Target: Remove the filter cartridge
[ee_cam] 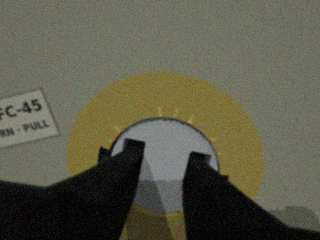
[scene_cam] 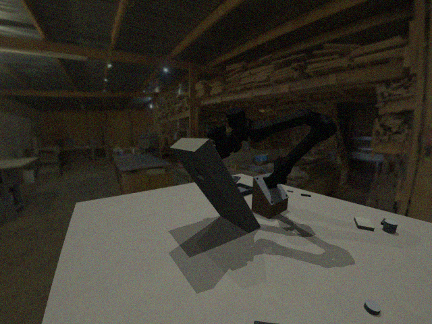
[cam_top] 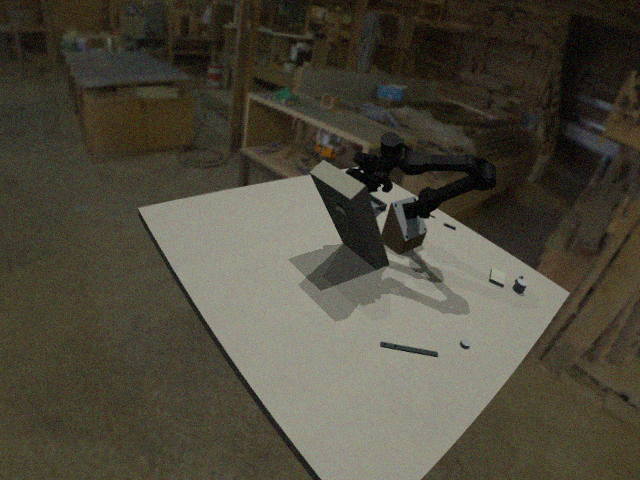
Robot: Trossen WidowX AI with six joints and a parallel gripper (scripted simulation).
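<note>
Right now my gripper tip is 10 mm short of the round grey filter cartridge and 10 mm above it. From my gripper tip the other things lie so: blue-grey tray: 420 mm behind, 300 mm to the right, 260 mm below.
</note>
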